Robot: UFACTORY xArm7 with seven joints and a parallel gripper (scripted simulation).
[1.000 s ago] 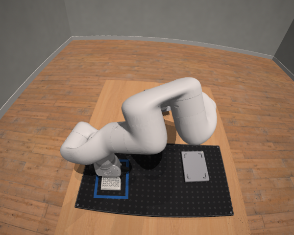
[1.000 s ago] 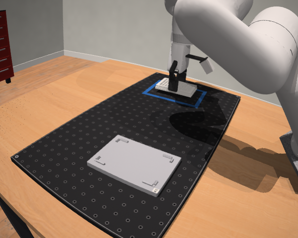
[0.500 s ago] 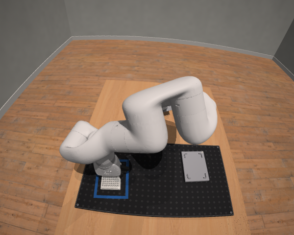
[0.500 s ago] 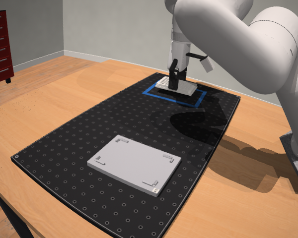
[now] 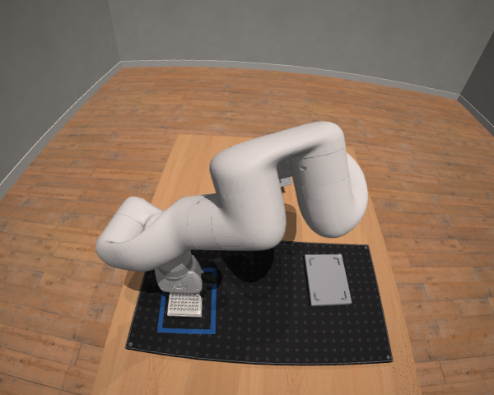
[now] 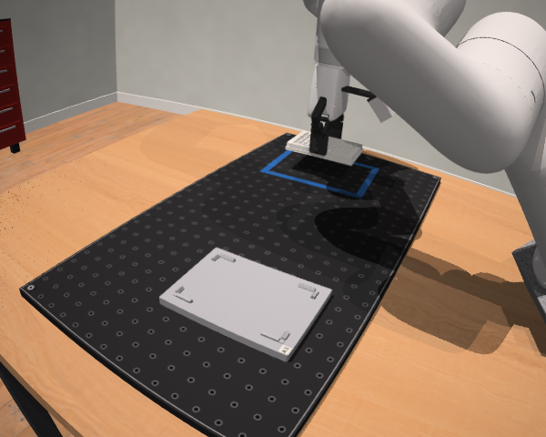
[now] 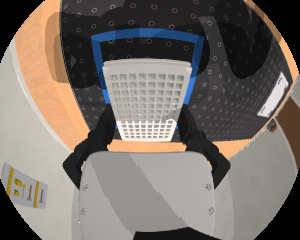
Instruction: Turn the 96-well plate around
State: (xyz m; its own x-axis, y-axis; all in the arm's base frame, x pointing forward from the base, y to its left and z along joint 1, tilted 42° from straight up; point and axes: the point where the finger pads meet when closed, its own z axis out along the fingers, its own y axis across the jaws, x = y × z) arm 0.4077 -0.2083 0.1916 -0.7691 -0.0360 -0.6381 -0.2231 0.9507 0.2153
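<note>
Now: the grey plate nest N1 37 cm to the left of my hand, 16 cm behind it and 5 cm below it. Round my hand: white 96-well plate 1 cm below; then A1 label 40 cm to the left, 24 cm behind, 5 cm below.
</note>
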